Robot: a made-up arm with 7 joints. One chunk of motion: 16 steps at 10 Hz.
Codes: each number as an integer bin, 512 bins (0 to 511) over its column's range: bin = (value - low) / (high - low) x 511, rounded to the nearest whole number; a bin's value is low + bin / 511 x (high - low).
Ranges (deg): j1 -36..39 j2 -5..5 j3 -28..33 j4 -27..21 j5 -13..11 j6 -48..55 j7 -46..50
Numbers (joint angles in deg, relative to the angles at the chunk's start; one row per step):
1: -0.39 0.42 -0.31 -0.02 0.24 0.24 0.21
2: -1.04 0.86 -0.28 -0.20 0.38 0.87 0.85
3: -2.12 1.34 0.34 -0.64 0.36 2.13 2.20
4: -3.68 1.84 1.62 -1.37 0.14 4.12 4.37
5: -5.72 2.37 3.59 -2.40 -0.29 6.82 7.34
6: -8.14 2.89 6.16 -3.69 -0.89 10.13 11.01
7: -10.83 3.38 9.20 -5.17 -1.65 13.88 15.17
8: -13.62 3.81 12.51 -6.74 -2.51 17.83 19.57
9: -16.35 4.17 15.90 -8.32 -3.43 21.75 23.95
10: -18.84 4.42 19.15 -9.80 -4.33 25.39 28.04
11: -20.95 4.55 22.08 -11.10 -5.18 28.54 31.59
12: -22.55 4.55 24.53 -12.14 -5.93 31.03 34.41
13: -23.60 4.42 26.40 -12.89 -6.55 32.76 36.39
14: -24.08 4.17 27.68 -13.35 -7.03 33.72 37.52
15: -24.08 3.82 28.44 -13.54 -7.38 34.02 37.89
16: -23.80 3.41 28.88 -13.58 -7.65 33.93 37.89
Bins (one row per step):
1: 243 277 232 287 282 239 246
2: 238 299 232 285 285 242 249
3: 231 324 237 281 284 249 257
4: 220 350 248 273 280 259 268
5: 206 377 265 262 271 272 284
6: 190 403 286 248 258 288 303
7: 171 428 312 232 242 307 326
8: 152 450 339 216 223 327 349
9: 134 469 368 199 204 346 372
10: 117 481 395 183 185 364 394
11: 103 488 420 169 167 380 413
12: 92 488 440 158 151 392 428
13: 84 481 456 150 137 401 439
14: 81 469 466 145 127 405 445
15: 81 451 473 143 120 407 447
16: 83 430 476 143 114 406 447

